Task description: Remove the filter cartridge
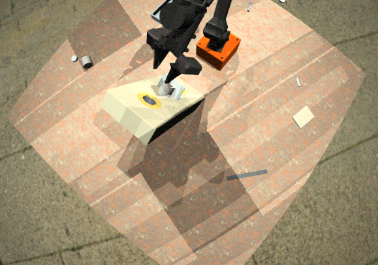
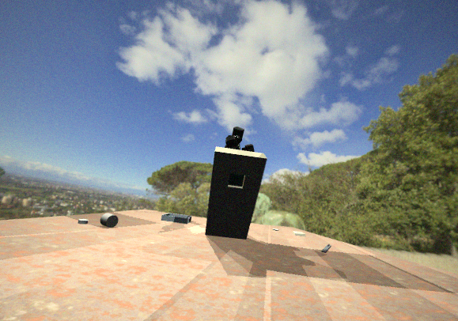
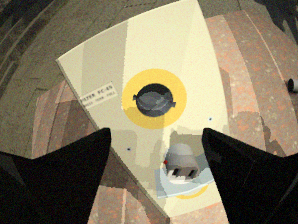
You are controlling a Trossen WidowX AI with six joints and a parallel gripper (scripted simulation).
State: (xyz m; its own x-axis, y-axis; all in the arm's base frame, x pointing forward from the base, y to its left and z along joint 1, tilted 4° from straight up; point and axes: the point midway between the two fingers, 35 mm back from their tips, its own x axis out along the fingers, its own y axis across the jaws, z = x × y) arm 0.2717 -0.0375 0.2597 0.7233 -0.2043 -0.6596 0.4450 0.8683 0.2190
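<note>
The round filter cartridge lies 10 mm behind my gripper tip and 130 mm below it. From my gripper tip the other things lie so: white stick: 350 mm behind, 450 mm to the left, 320 mm below; then blue-grey tray: 410 mm behind, 200 mm to the right, 310 mm below; then cream service panel: 30 mm ahead, 10 mm to the right, 150 mm below.
</note>
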